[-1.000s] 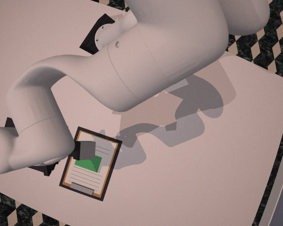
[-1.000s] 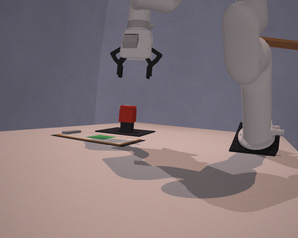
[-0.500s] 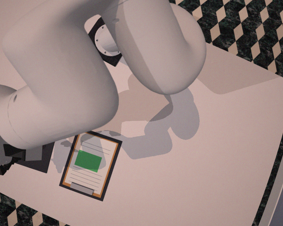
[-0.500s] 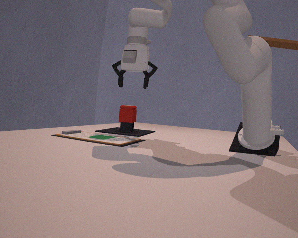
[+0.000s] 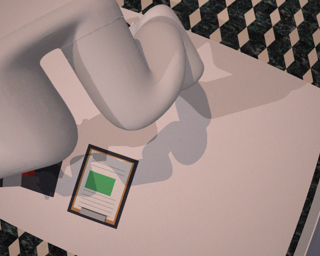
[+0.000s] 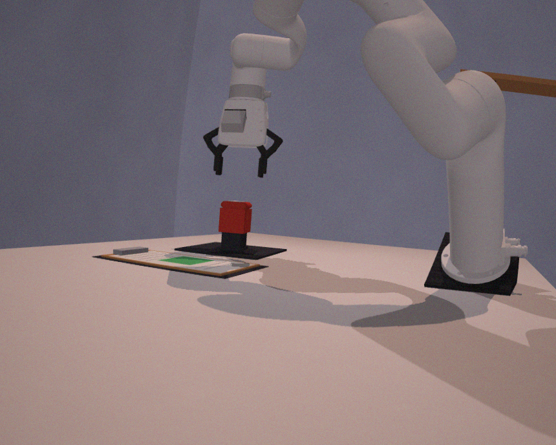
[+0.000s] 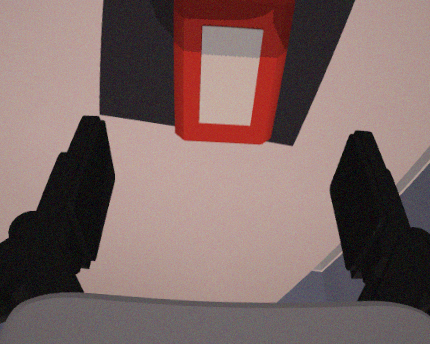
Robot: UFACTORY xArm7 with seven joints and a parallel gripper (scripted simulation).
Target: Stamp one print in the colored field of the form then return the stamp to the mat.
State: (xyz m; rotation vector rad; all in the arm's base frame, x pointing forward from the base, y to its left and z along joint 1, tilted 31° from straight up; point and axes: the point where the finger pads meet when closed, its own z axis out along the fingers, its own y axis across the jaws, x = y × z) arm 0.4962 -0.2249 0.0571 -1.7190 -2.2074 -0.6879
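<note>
My hand is 110 mm above the red stamp. From my hand the other things lie so: dark mat (160 mm below); clipboard (20 mm behind, 270 mm to the left, 160 mm below); black stamp foot (150 mm below).
</note>
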